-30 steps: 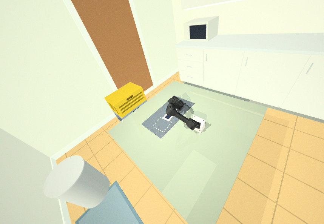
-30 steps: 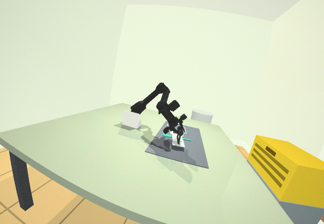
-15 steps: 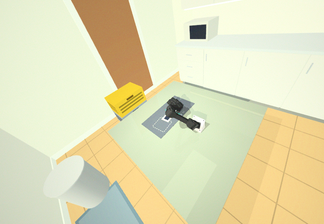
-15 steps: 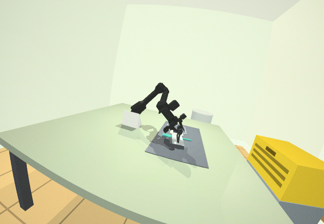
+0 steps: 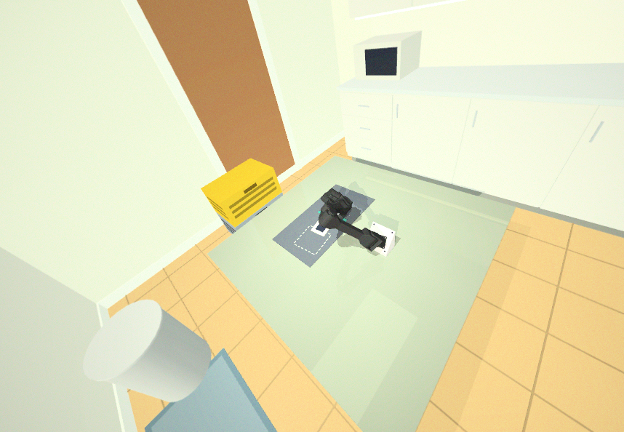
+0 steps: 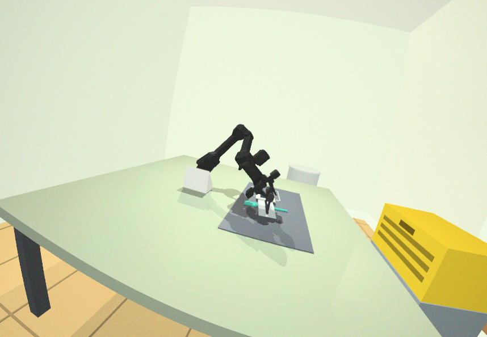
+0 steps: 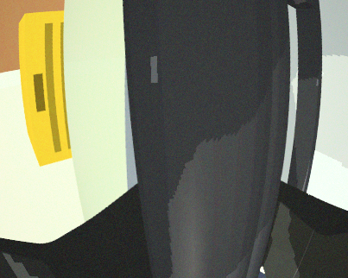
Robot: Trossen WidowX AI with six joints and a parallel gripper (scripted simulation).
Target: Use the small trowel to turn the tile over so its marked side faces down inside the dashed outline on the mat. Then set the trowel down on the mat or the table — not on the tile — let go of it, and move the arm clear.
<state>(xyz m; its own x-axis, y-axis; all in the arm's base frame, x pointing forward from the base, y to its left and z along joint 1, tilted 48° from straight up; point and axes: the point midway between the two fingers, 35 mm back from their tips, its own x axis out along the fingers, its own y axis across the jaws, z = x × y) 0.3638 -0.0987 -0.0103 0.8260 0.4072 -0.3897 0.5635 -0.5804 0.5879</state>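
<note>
Now: the teal trowel 5 cm behind my gripper tip and 5 cm below it. The rest, counted from my gripper tip: white tile 3 cm behind, 11 cm to the left, 5 cm below; grey mat 3 cm to the left, 8 cm below.
</note>
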